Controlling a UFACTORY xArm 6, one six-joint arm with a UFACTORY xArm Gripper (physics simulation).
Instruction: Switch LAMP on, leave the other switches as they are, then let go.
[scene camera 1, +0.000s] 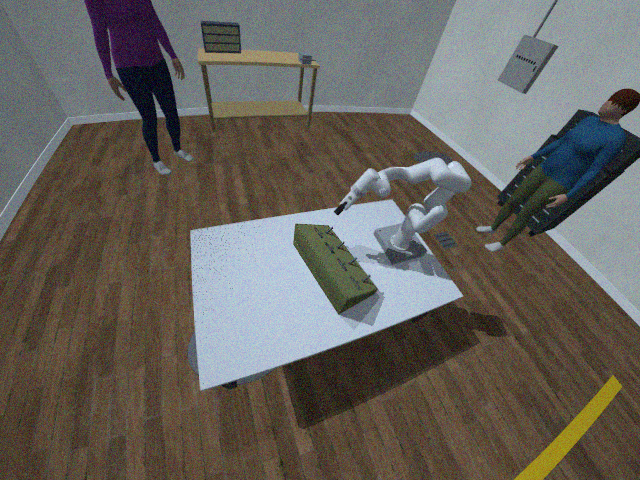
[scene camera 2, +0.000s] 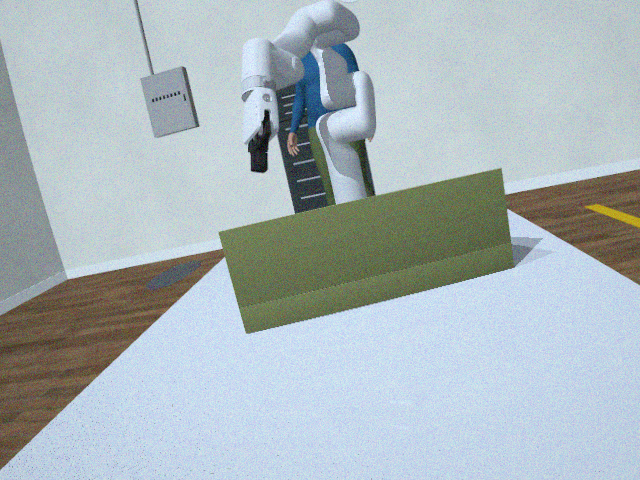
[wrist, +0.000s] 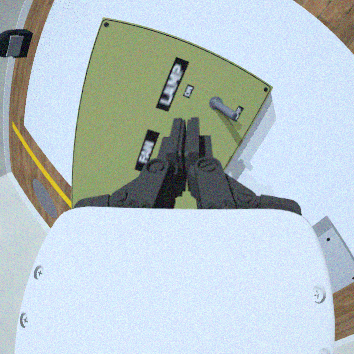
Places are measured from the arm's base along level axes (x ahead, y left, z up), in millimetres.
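Pixels of known places: gripper, fingertip midpoint: (scene camera 1: 336, 213) (scene camera 2: 259, 171) (wrist: 187, 135); arm's base, origin of the base link: (scene camera 1: 399, 242).
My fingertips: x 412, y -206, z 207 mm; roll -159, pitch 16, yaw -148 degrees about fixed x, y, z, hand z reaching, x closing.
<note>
Ahead of a thing's pixels: the offset from my fingertips to its top centre. "spot": to the spot under its first point. Level surfaces: height alone.
A green switch box (scene camera 1: 321, 271) (scene camera 2: 369, 242) (wrist: 120, 95) lies on the table, its levers facing the arm. In the wrist view the LAMP label {dx +84, dy -6, dz -129 mm} (wrist: 172, 84) is near the box's end. The LAMP lever {dx +3, dy -11, dz -129 mm} (wrist: 225, 108) leans toward its OFF mark, away from the ON mark {spot: dx +60, dy -6, dz -145 mm} (wrist: 188, 91). The FAN label {dx +77, dy +114, dz -129 mm} (wrist: 147, 150) shows partly; the fingers hide the FAN lever. My gripper (scene camera 1: 339, 209) (scene camera 2: 259, 169) (wrist: 187, 135) is shut and empty. It hangs above the LAMP end of the box, apart from the lever. Scene camera 2 shows the box's back, so its levers are hidden there.
The white table {dz -261 mm} (scene camera 1: 242, 320) (scene camera 2: 361, 403) carries the box and the arm's base plate (scene camera 1: 385, 237). In scene camera 1, other levers stand in a row along the box. One person (scene camera 1: 578, 149) is behind the arm; another (scene camera 1: 136, 46) stands near a wooden shelf table (scene camera 1: 258, 57).
</note>
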